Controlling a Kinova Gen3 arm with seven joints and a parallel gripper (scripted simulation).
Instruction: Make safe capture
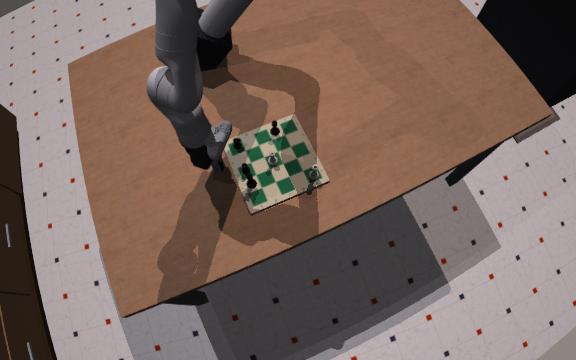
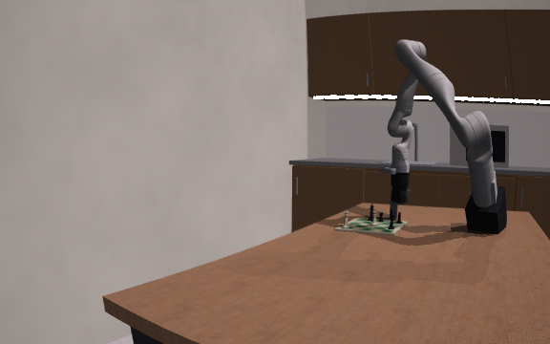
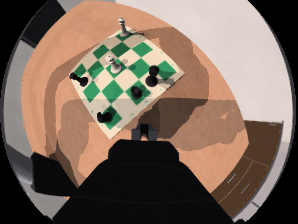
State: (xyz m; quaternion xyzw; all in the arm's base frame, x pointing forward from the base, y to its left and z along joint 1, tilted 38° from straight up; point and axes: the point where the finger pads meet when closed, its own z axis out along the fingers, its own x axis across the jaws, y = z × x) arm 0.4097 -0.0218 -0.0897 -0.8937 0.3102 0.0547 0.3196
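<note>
My hand is 14 cm to the right of the cream chessboard, 2 cm short of it and 2 cm above it.
</note>
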